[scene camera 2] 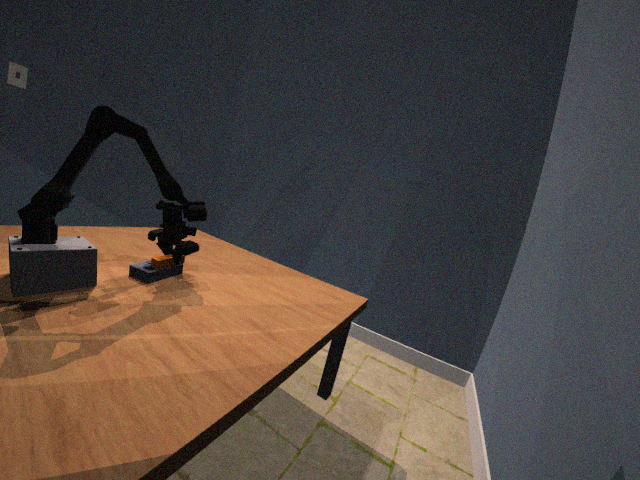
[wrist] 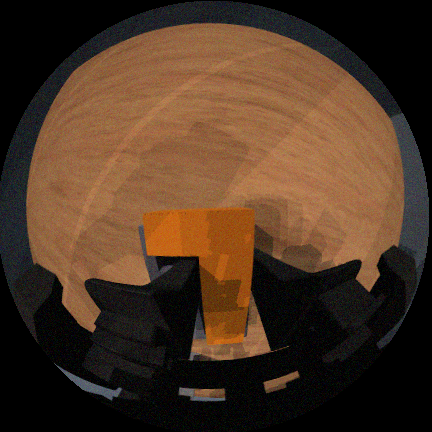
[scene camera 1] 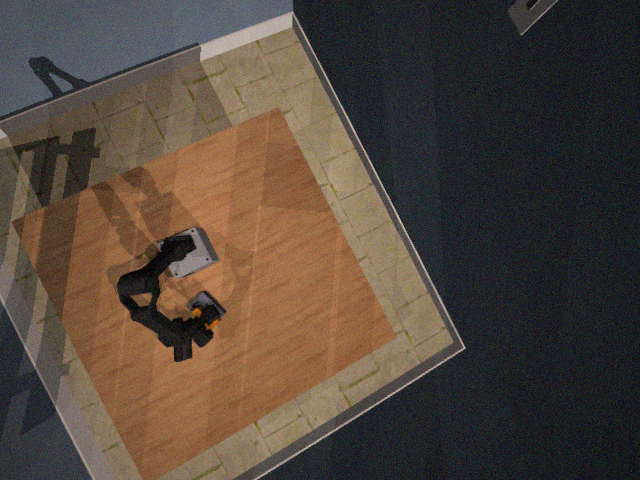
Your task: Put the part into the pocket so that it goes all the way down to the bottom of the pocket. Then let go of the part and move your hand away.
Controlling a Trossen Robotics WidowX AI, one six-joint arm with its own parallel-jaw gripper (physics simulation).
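Frame: origin at the arm's base, x left, y back, z up, level; centimetres.
Seen in the pictures: gripper, between the fingertips: (scene camera 2: 173, 263) (wrist: 221, 249) (scene camera 1: 209, 321); arm's base, origin of its link: (scene camera 2: 38, 241) (scene camera 1: 186, 244).
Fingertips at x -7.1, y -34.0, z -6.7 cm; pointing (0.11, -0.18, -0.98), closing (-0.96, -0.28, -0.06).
Offsets run from my fingertips to a thing's middle. Level surfaces: height alone.
The part is an orange L-shaped piece {dx +0.7, dy +2.6, dz +1.5 cm} (scene camera 1: 196, 312) (scene camera 2: 162, 260) (wrist: 227, 270). My gripper (scene camera 1: 205, 316) (scene camera 2: 176, 258) (wrist: 221, 249) is shut on it, with one black finger on each side of its long leg. The pocket is in a dark grey-blue block {dx +0.7, dy +5.1, dz -1.9 cm} (scene camera 1: 208, 296) (scene camera 2: 164, 273) (wrist: 144, 242) on the table. The part is over the block, and in the second scene view it stands up above the block's rim. In the wrist view the block's edge shows left of the part's short leg. The fingers and part hide most of the pocket; whether the part's underside is inside cannot be told.
The arm stands on a grey base box (scene camera 1: 192, 264) (scene camera 2: 53, 269) beside the block on the wooden table {dz -3.7 cm} (scene camera 1: 294, 268) (scene camera 2: 232, 330). The table's right edge and a dark leg (scene camera 2: 334, 361) show in the second scene view. Shadows of the arm lie across the table.
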